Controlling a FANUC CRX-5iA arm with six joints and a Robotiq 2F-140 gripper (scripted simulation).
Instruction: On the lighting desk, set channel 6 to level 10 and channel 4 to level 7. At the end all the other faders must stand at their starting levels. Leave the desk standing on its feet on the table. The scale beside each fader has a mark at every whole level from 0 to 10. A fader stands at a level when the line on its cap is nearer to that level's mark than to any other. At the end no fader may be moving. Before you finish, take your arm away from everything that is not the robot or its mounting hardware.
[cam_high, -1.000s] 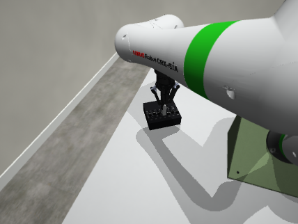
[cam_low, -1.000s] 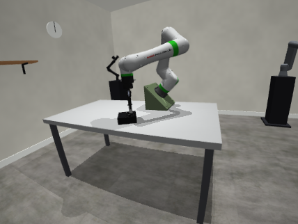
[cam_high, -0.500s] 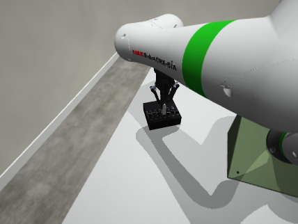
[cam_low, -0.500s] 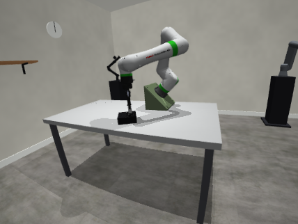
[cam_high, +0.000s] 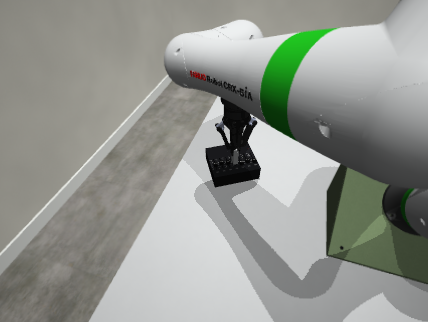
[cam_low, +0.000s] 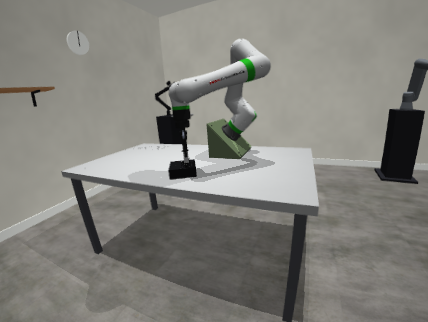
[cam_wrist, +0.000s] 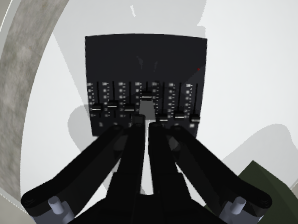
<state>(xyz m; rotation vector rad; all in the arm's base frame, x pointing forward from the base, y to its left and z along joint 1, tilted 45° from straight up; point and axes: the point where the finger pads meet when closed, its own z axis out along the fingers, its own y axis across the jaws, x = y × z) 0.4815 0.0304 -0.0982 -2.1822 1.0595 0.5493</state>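
Right now my hand is 60 mm past the fader cap, 30 mm to the left of it and 30 mm above it.
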